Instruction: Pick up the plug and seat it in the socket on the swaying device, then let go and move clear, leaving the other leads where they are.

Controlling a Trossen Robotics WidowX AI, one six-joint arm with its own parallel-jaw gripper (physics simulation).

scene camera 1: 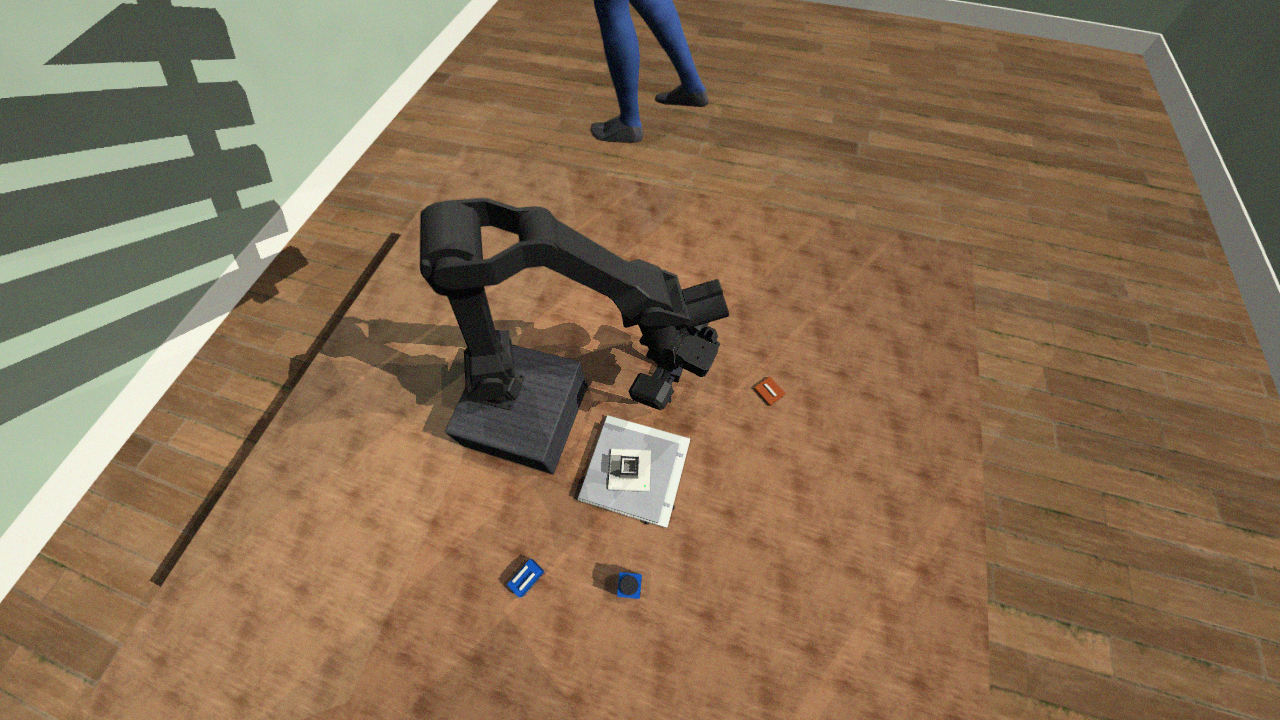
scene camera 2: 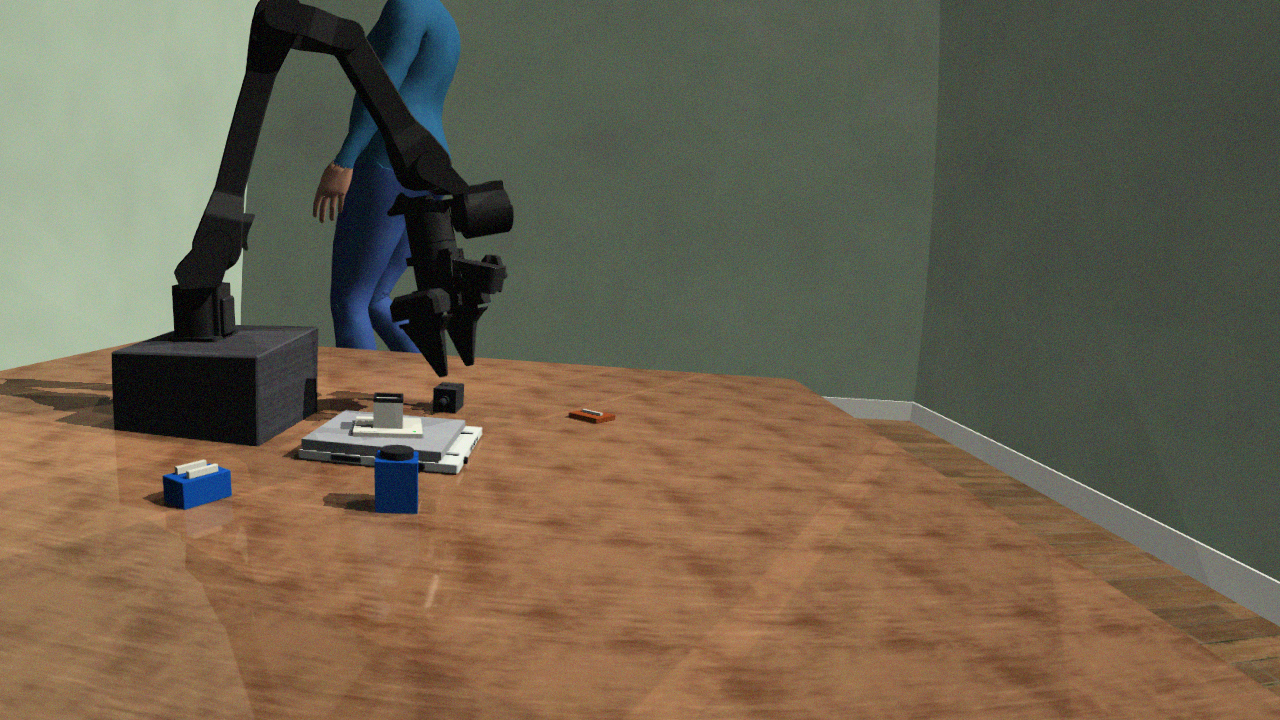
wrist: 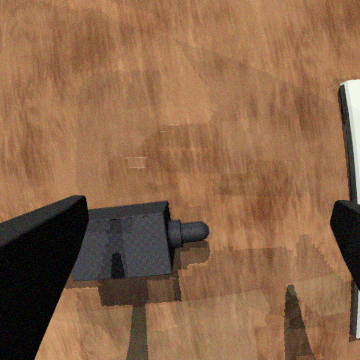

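Note:
The plug, a black block with a rounded pin, lies on the brown table top; in scene camera 1 it does not show. My gripper is open and empty above it. In the wrist view the left finger overlaps the block's left end, and the pin points right between the fingers. The device, a grey and white slab, lies beside the plug; its white edge shows at the right of the wrist view. A small square socket stands on it. Its tilt is hard to tell.
A blue block with white bars and a blue block with a black round top stand in front of the device. A flat orange piece lies right of the gripper. A person stands behind.

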